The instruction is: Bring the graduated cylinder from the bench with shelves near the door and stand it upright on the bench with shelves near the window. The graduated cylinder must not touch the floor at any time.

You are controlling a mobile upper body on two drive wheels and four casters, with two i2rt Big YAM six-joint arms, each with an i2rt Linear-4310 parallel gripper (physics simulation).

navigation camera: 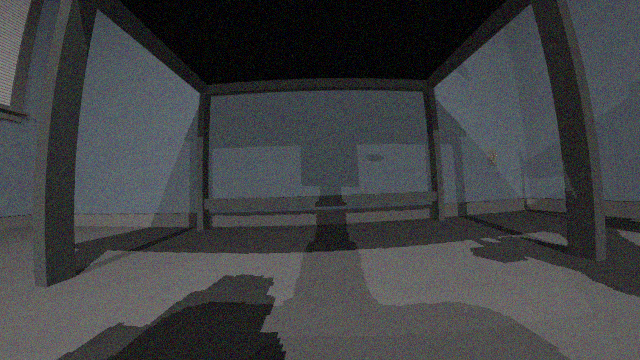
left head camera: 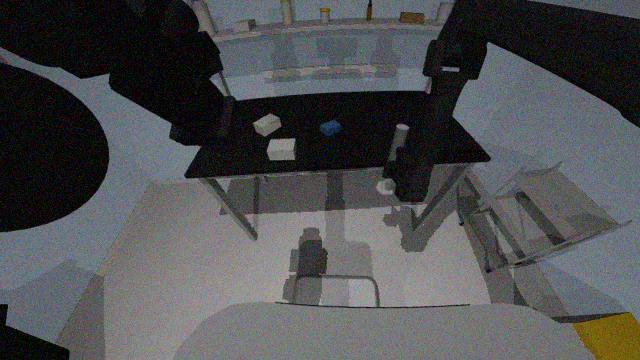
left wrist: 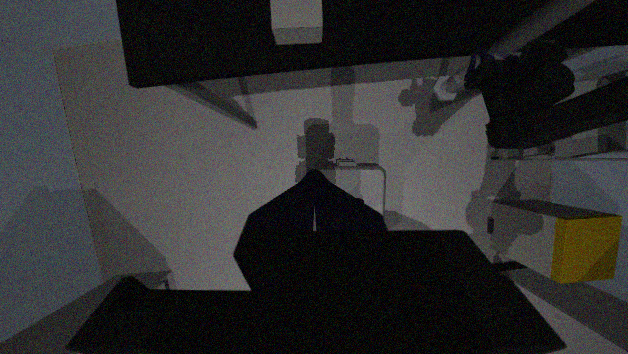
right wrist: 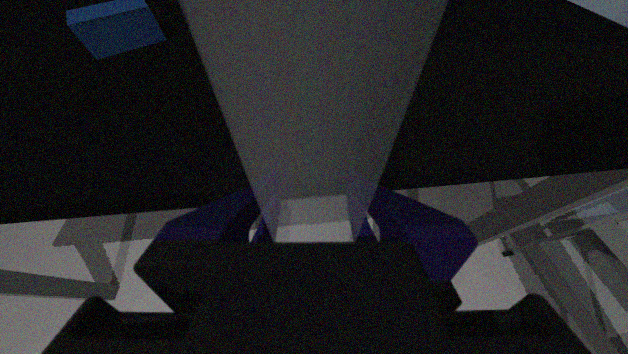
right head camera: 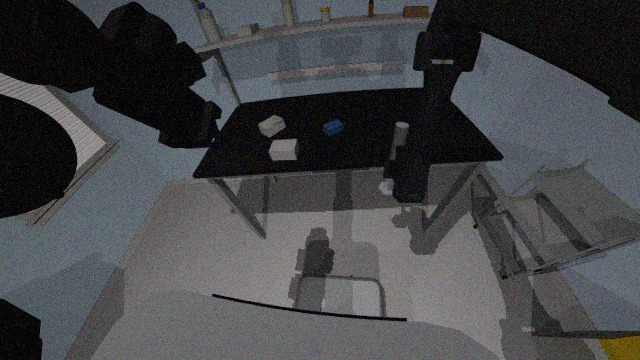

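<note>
The graduated cylinder is a clear, pale tube, roughly upright. Its white base shows below the front edge of the black-topped bench with shelves, against the floor in view. My right gripper is shut on the tube, at the front edge in the picture. The tube's middle is partly hidden by the fingers. My left gripper is shut and empty, left of the bench. Window blinds show at the left of the right head view.
Two white boxes and a blue box lie on the bench. Bottles and boxes stand on the shelf above it. A see-through cart stands at the right, and a yellow block at the lower right.
</note>
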